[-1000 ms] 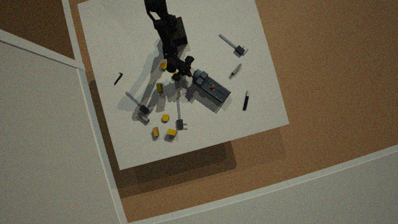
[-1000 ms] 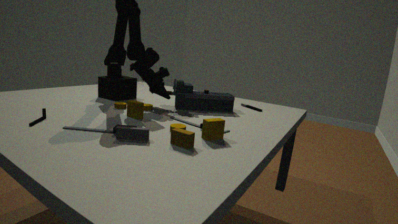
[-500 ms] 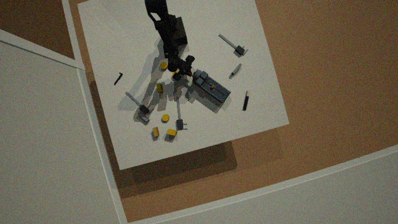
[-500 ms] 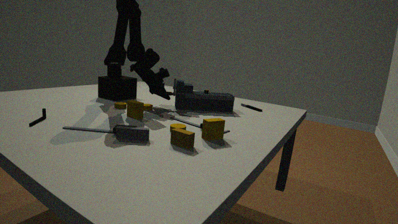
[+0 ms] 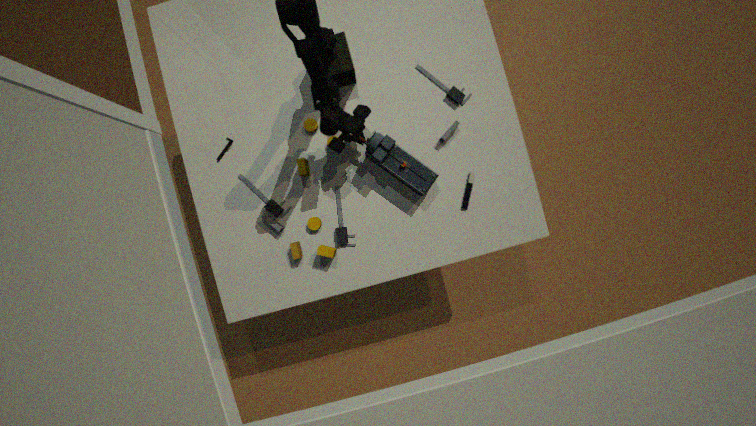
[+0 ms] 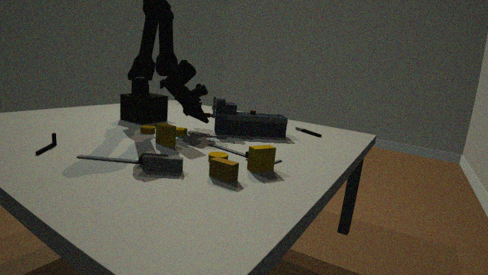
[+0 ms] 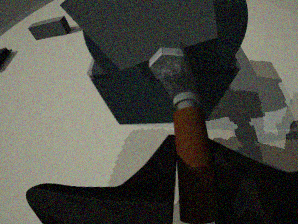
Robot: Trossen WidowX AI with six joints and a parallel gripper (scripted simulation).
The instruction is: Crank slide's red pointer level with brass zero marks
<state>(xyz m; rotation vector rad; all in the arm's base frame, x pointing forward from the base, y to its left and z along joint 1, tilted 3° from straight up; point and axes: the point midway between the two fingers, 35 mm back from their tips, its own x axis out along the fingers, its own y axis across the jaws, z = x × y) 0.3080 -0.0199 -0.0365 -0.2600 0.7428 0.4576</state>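
Now: the slide 14 cm ahead of my gripper tip, 10 cm to the left of it and 5 cm above it. The rest, counted from my gripper tip: black l-shaped key 22 cm behind, 48 cm to the right, 2 cm below; then black bar 31 cm ahead, 30 cm to the left, 3 cm below; then brown crank handle 2 cm behind, 1 cm to the right, 3 cm above.
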